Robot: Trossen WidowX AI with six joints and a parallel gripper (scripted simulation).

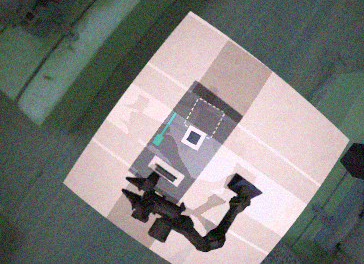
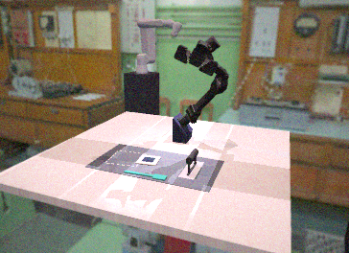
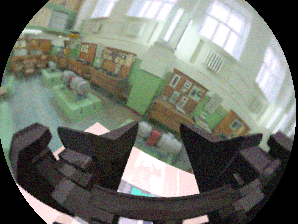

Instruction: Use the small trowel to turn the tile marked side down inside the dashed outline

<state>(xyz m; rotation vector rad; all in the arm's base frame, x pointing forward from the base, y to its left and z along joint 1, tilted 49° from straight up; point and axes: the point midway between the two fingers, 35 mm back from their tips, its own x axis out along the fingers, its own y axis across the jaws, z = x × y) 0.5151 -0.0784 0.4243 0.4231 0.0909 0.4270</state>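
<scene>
Right now my gripper tip is 14 cm past the small trowel, 4 cm to the left of it and 49 cm above it. Round my gripper tip: tile 10 cm behind, 28 cm to the right, 52 cm below; teal trowel 5 cm ahead, 18 cm to the right, 52 cm below; grey mat 9 cm behind, 22 cm to the right, 55 cm below.
</scene>
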